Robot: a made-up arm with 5 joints. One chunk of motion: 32 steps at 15 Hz.
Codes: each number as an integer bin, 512 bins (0 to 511) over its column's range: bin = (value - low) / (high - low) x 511, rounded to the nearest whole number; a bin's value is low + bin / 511 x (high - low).
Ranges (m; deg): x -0.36..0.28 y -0.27..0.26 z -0.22..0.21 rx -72..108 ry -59..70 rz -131..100
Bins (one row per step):
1: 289 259 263 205 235 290
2: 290 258 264 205 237 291
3: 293 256 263 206 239 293
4: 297 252 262 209 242 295
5: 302 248 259 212 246 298
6: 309 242 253 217 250 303
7: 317 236 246 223 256 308
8: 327 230 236 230 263 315
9: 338 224 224 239 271 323
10: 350 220 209 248 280 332
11: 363 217 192 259 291 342
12: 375 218 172 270 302 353
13: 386 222 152 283 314 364
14: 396 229 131 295 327 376
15: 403 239 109 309 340 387
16: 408 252 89 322 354 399
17: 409 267 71 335 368 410
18: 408 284 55 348 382 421
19: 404 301 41 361 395 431
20: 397 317 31 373 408 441
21: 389 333 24 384 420 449
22: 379 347 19 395 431 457
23: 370 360 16 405 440 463
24: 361 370 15 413 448 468
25: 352 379 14 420 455 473
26: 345 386 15 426 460 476
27: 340 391 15 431 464 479
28: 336 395 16 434 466 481
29: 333 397 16 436 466 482
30: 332 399 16 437 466 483
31: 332 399 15 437 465 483
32: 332 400 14 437 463 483
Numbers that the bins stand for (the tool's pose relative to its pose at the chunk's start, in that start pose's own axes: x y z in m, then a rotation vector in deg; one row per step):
1: 0.0020 -0.0014 0.0013 0.21 0.32 0.10
2: 0.0032 -0.0024 0.0022 0.21 0.83 0.55
3: 0.0070 -0.0045 0.0013 0.56 1.33 1.45
4: 0.0120 -0.0086 0.0005 1.62 2.09 2.36
5: 0.0182 -0.0128 -0.0021 2.68 3.10 3.71
6: 0.0270 -0.0190 -0.0071 4.44 4.11 5.97
7: 0.0370 -0.0252 -0.0130 6.55 5.63 8.23
8: 0.0495 -0.0314 -0.0214 9.02 7.39 11.40
9: 0.0633 -0.0377 -0.0315 12.19 9.41 15.01
10: 0.0784 -0.0418 -0.0441 15.36 11.68 19.08
11: 0.0946 -0.0449 -0.0584 19.23 14.46 23.60
12: 0.1097 -0.0439 -0.0753 23.11 17.24 28.58
13: 0.1234 -0.0397 -0.0921 27.69 20.27 33.55
14: 0.1360 -0.0325 -0.1098 31.91 23.55 38.97
15: 0.1447 -0.0221 -0.1283 36.85 26.83 43.95
16: 0.1510 -0.0086 -0.1451 41.42 30.37 49.37
17: 0.1523 0.0069 -0.1603 46.00 33.90 54.34
18: 0.1510 0.0246 -0.1737 50.58 37.43 59.32
19: 0.1460 0.0422 -0.1855 55.16 40.72 63.84
20: 0.1372 0.0588 -0.1939 59.39 44.00 68.36
21: 0.1272 0.0754 -0.1998 63.26 47.03 71.97
22: 0.1147 0.0899 -0.2040 67.14 49.80 75.59
23: 0.1034 0.1034 -0.2065 70.66 52.08 78.30
24: 0.0921 0.1138 -0.2074 73.48 54.10 80.56
25: 0.0809 0.1231 -0.2082 75.95 55.86 82.82
26: 0.0721 0.1304 -0.2074 78.06 57.13 84.18
27: 0.0658 0.1355 -0.2074 79.82 58.14 85.53
28: 0.0608 0.1397 -0.2065 80.88 58.64 86.44
29: 0.0571 0.1418 -0.2065 81.58 58.64 86.89
30: 0.0558 0.1438 -0.2065 81.93 58.64 87.34
31: 0.0558 0.1438 -0.2074 81.93 58.39 87.34
32: 0.0558 0.1449 -0.2082 81.93 57.88 87.34

